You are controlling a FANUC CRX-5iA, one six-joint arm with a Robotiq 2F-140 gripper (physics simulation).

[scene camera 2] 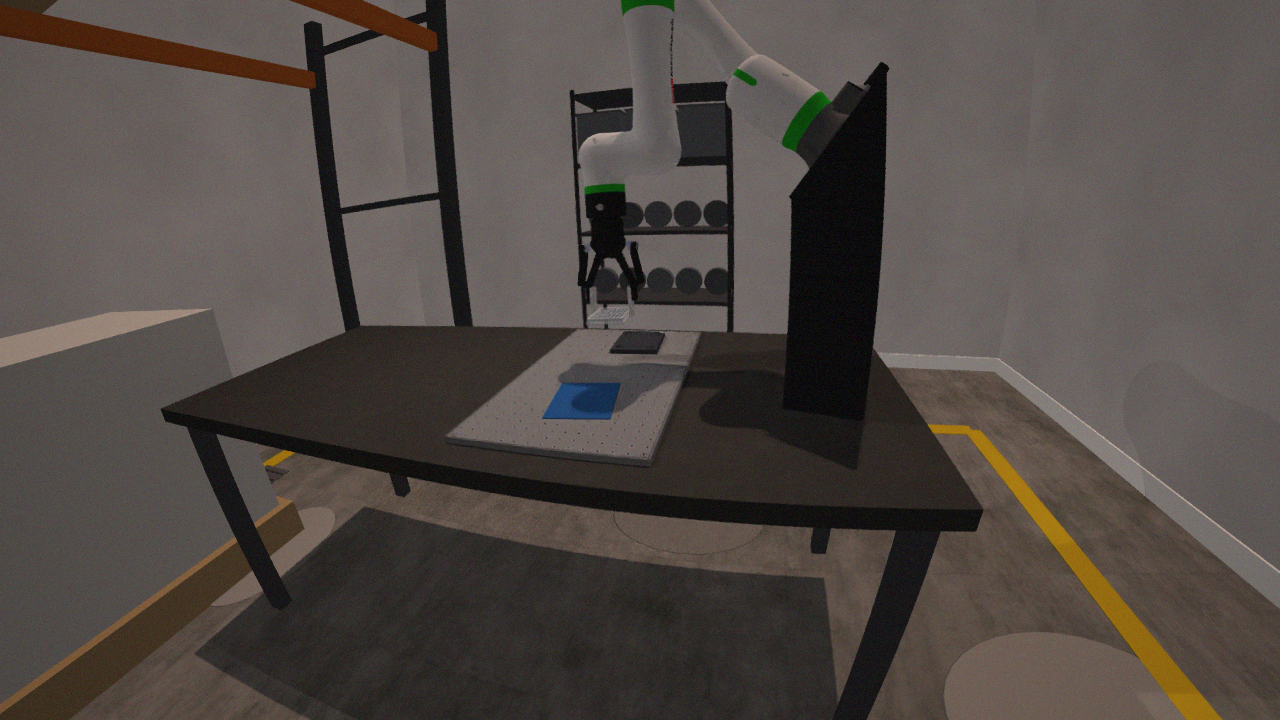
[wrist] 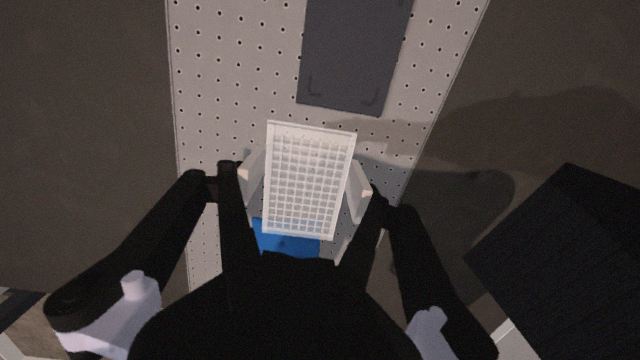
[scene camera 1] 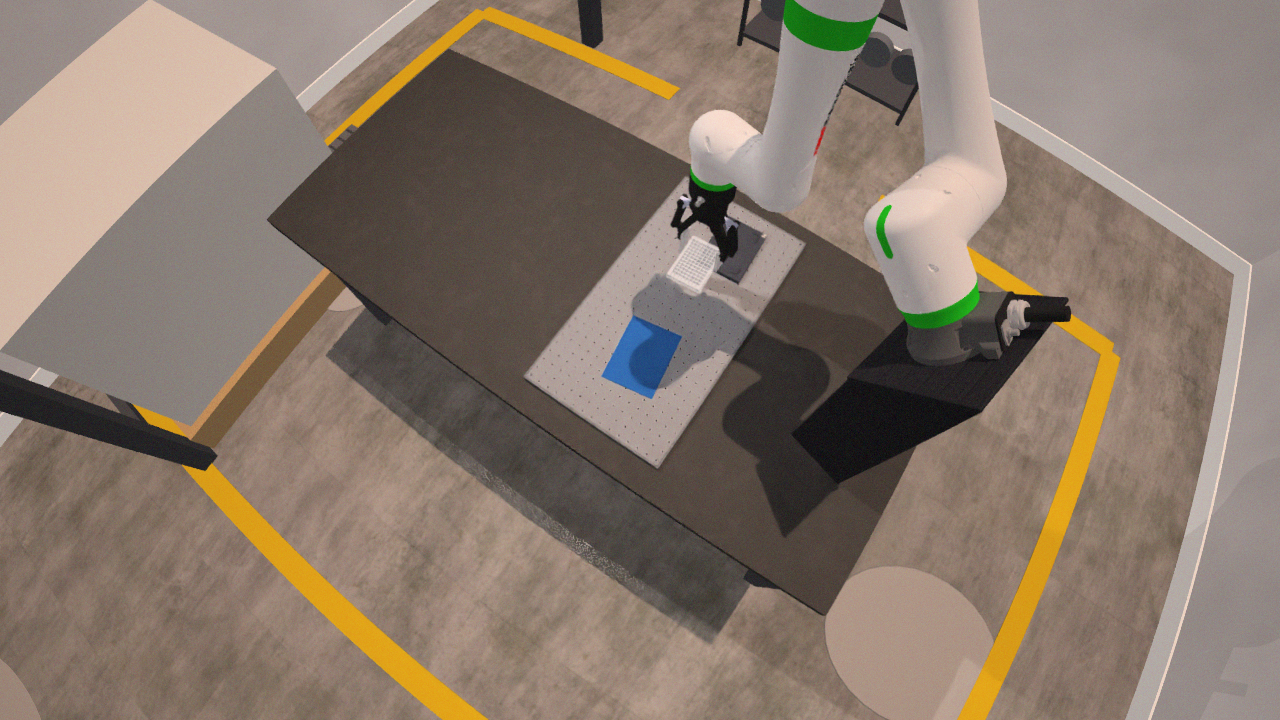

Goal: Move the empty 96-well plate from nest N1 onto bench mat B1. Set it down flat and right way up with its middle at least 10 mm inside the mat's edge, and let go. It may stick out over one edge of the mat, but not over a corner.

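Frame: origin at the arm's base, x ahead, y left, z up, level; centimetres.
Seen in the pictures: gripper, fingertip midpoint: [scene camera 2: 613,315] [wrist: 307,165] [scene camera 1: 700,257]; arm's base, link origin: [scene camera 2: 839,146] [scene camera 1: 952,336].
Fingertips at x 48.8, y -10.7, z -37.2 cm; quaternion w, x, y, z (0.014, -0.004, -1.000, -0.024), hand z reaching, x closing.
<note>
Offsets run from my fingertips to a thing's middle. Level surfaces: height alone.
The white 96-well plate {dz +0.6, dx +0.0, dy +2.3 cm} [scene camera 1: 695,265] [scene camera 2: 608,315] [wrist: 309,185] is held level between the fingers of my gripper [scene camera 1: 703,248] [scene camera 2: 609,300] [wrist: 307,165], which is shut on its long sides. It hangs above the perforated board, with its gridded face up. The dark grey nest N1 {dz -10.2, dx -3.3, dy -12.7 cm} [scene camera 1: 742,251] [scene camera 2: 638,342] [wrist: 352,55] has no plate on it and lies beside the held plate in the wrist view. The blue bench mat B1 {dz -10.8 cm} [scene camera 1: 617,368] [scene camera 2: 562,405] [wrist: 288,246] lies flat on the board, away from the nest; in the wrist view the plate and gripper hide part of it.
The light perforated board {dz -11.0 cm} [scene camera 1: 567,367] [scene camera 2: 510,436] [wrist: 227,91] lies on the dark table {dz -12.3 cm} [scene camera 1: 429,179] [scene camera 2: 358,385]. The black robot pedestal [scene camera 1: 895,420] [scene camera 2: 827,295] [wrist: 550,240] stands to the right. A shelf rack [scene camera 2: 731,241] stands behind the table, and a large grey box [scene camera 1: 179,232] [scene camera 2: 116,465] is at the left.
</note>
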